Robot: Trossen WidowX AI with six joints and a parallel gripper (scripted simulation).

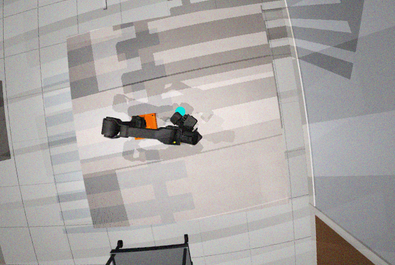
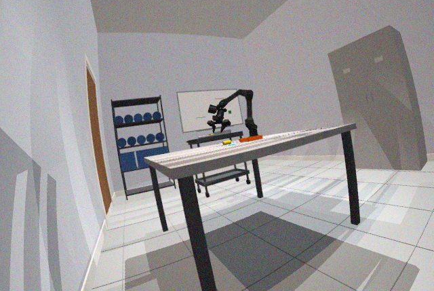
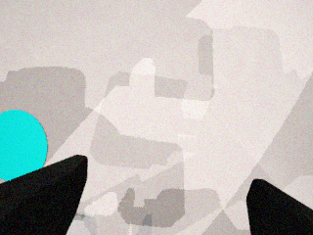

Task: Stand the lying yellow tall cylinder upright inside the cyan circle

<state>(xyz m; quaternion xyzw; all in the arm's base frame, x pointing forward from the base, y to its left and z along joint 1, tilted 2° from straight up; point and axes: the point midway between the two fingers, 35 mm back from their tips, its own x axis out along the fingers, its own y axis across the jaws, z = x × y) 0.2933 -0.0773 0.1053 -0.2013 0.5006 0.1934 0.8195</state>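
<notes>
My gripper tip is 130 mm past the yellow tall cylinder, 80 mm to the left of it and 100 mm above it. Round my gripper tip: cyan circle (60 mm behind, 90 mm to the left, 110 mm below).
</notes>
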